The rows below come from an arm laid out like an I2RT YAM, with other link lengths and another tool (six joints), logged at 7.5 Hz.
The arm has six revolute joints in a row. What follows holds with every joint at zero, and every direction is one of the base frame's. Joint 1 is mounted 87.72 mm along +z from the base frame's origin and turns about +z. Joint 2 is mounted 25.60 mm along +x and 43.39 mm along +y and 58.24 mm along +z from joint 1 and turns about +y. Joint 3 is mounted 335.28 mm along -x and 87.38 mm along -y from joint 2 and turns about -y. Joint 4 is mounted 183.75 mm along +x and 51.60 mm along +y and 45.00 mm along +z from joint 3 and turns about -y. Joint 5 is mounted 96.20 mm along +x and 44.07 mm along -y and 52.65 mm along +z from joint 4 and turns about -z. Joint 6 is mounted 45.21 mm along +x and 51.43 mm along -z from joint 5 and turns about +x. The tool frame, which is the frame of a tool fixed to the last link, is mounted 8.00 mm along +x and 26.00 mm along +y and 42.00 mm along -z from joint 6; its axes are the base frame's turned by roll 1.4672, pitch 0.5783 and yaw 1.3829 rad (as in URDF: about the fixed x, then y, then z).
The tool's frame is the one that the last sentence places.
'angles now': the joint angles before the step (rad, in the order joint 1, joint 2, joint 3, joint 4, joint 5, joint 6). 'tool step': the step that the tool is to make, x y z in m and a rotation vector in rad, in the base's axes. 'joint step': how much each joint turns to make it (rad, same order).
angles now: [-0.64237, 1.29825, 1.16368, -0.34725, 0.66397, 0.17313]
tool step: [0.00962, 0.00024, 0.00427, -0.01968, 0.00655, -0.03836]
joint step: [0.03988, 0.02148, 0.03666, -0.02522, 0.07842, 0.02503]
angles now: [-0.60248, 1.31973, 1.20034, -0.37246, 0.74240, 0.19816]
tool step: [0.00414, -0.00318, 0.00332, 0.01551, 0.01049, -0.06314]
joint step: [0.00731, 0.03175, 0.06580, -0.09136, 0.05771, 0.05721]
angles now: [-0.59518, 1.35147, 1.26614, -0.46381, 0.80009, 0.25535]
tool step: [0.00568, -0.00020, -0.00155, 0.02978, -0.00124, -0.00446]
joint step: [0.00701, 0.02446, 0.03095, -0.05036, -0.00409, 0.03950]
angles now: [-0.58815, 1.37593, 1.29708, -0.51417, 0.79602, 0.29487]
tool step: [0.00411, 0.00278, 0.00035, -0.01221, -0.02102, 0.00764]
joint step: [0.01856, -0.00454, -0.01292, 0.02535, 0.00840, 0.01018]
